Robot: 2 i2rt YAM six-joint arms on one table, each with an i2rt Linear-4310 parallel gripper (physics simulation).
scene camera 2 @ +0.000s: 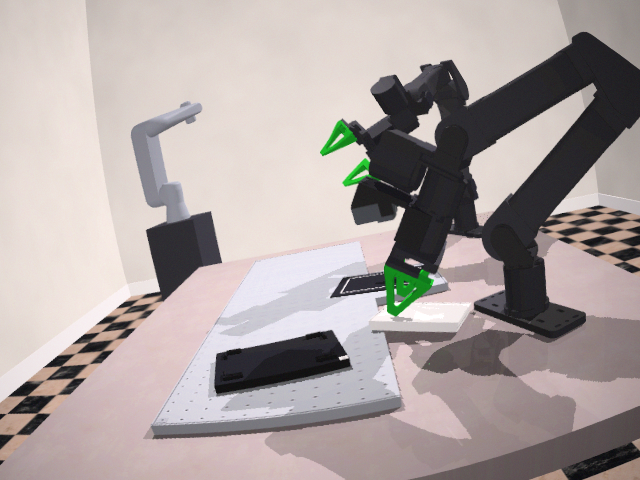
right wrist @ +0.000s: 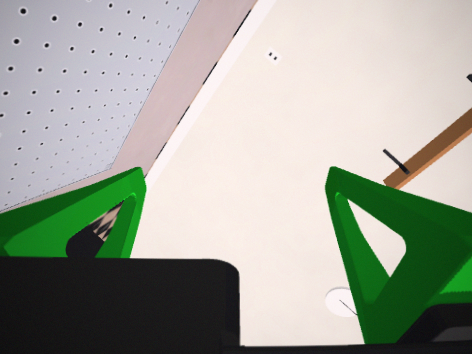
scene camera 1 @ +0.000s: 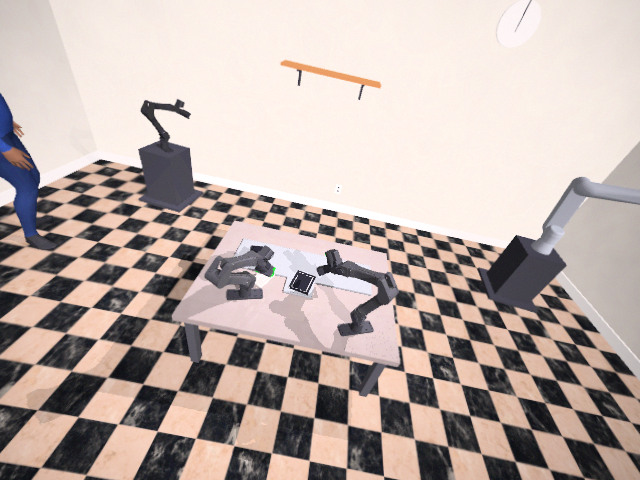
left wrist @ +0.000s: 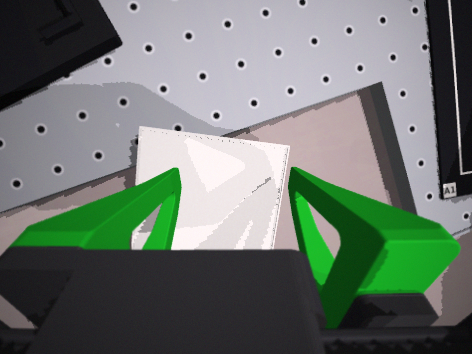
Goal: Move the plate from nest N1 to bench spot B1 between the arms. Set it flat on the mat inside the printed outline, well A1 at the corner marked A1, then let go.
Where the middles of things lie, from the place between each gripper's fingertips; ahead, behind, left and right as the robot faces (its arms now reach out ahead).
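Relative to the black mat with white outline (scene camera 2: 373, 282), my right gripper is 15 cm to the right of it, 7 cm past it and 20 cm above it. Counted from my right hand: white well plate (scene camera 2: 419, 316), 39 cm to the left, 13 cm behind, 20 cm below; black rectangular block (scene camera 2: 291, 359), 49 cm to the left, 6 cm ahead, 20 cm below.
Relative to the white well plate, my left hand is 30 mm to the right of it, 40 mm past it and 20 mm above it. Counted from my left hand: black mat with white outline, 30 mm ahead, 210 mm to the right, 20 mm below; black rectangular block, 130 mm to the left, 150 mm ahead, 10 mm below.
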